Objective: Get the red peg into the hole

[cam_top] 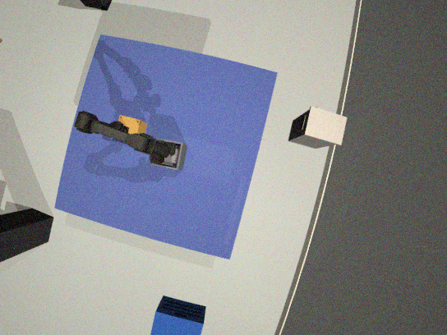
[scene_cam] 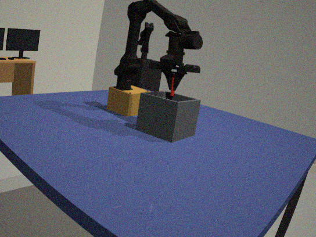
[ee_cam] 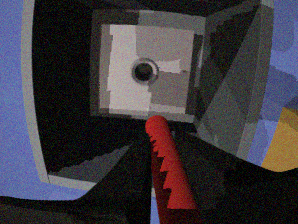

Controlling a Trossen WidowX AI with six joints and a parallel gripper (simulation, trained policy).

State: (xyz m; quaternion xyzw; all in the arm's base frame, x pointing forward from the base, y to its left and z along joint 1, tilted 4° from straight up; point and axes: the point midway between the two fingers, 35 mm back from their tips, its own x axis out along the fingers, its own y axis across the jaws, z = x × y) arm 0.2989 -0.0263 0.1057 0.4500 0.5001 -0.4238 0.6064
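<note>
The plate is 20 mm ahead of my gripper tip, 20 mm to the right of it and 110 mm below it. Also, from my gripper tip: red peg: 20 mm above.
</note>
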